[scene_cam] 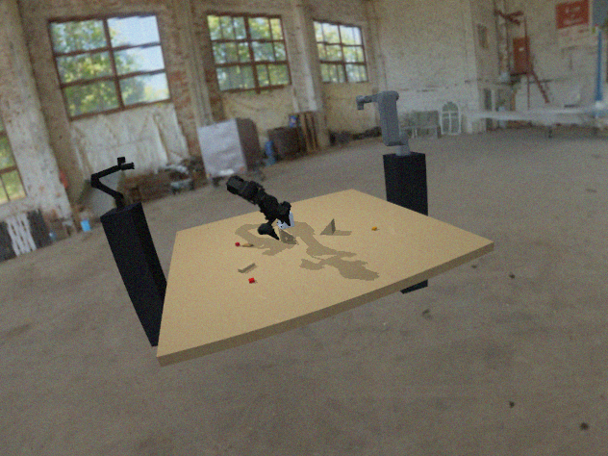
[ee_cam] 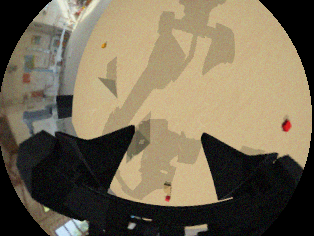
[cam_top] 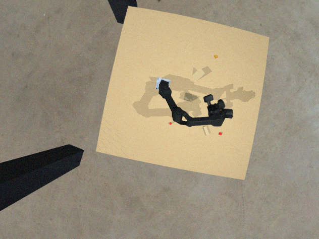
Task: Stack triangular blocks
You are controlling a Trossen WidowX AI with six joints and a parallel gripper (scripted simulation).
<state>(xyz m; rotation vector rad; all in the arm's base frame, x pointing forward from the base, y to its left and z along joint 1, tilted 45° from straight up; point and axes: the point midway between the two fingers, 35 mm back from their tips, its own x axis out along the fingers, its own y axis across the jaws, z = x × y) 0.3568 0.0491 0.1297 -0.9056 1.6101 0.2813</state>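
Now: the triangular block 12 cm behind my gripper tip, 23 cm to the left of it and 8 cm below it. From my gripper tip the other things lie so: tan block: 17 cm behind, 18 cm to the right, 9 cm below; orange piece: 4 cm behind, 43 cm to the left, 9 cm below; red cube: 21 cm behind, 23 cm to the right, 8 cm below.
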